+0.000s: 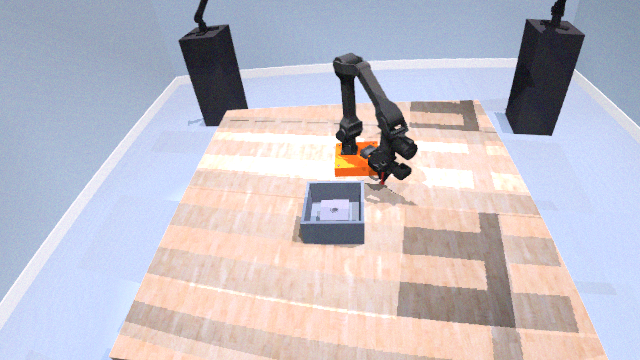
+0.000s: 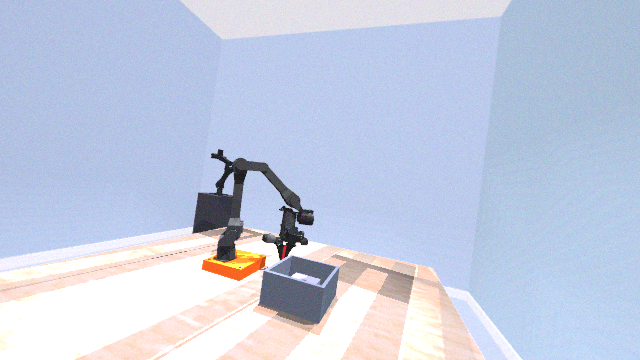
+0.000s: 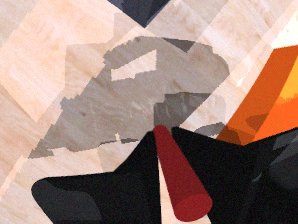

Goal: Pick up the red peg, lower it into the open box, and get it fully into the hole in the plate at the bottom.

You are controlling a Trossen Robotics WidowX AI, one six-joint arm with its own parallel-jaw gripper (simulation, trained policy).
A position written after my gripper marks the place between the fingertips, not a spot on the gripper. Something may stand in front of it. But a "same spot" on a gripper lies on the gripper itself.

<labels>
my gripper: image 1; image 2; image 3 162, 134
same spot on my gripper: [image 1: 382, 159] = [image 2: 296, 231]
</labels>
